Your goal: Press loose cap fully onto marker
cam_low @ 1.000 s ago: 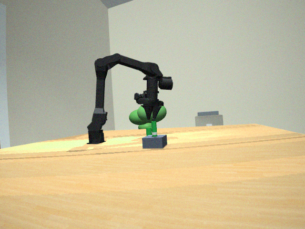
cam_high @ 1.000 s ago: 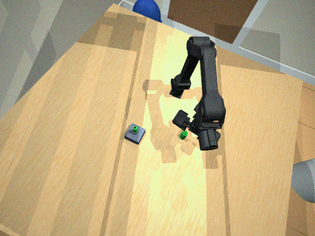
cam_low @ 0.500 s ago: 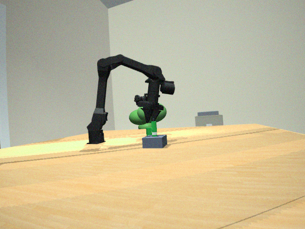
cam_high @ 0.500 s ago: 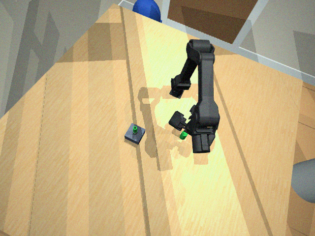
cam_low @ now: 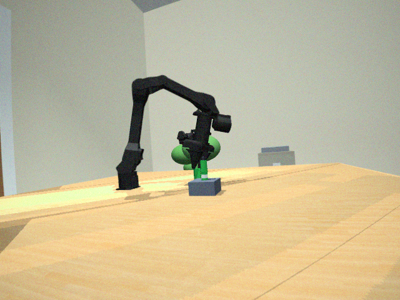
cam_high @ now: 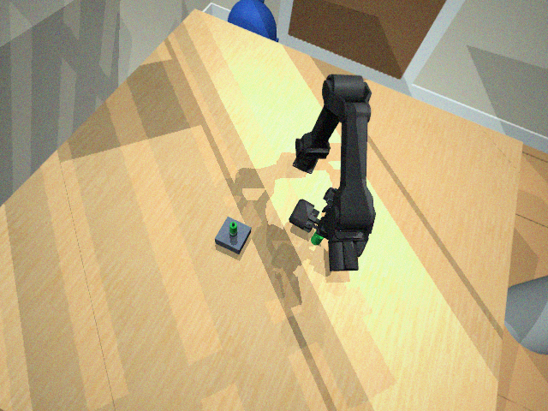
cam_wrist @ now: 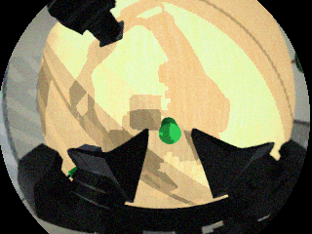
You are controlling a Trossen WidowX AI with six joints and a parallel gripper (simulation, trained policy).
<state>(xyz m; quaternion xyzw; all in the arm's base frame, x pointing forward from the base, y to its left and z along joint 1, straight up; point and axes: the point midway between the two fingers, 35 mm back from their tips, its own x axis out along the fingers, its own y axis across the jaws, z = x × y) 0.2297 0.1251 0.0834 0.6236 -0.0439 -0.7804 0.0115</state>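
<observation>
The green cap is 20 mm below my gripper tip. From my gripper tip the other things lie so: green marker (100 mm ahead, 210 mm to the right, 20 mm above); grey-blue holder block (100 mm ahead, 210 mm to the right, 30 mm below).
</observation>
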